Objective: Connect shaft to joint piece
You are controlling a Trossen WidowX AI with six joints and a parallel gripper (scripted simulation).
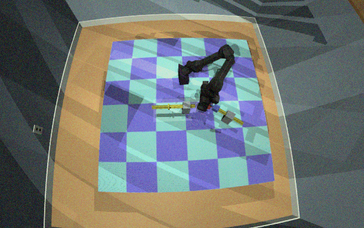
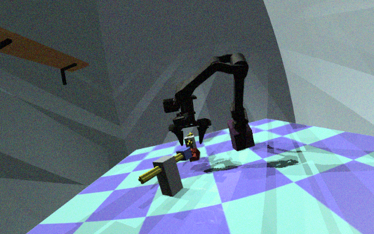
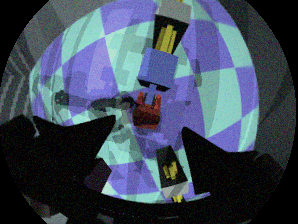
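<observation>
My gripper tip is 1 cm to the right of the reddish joint piece and 4 cm above it.
</observation>
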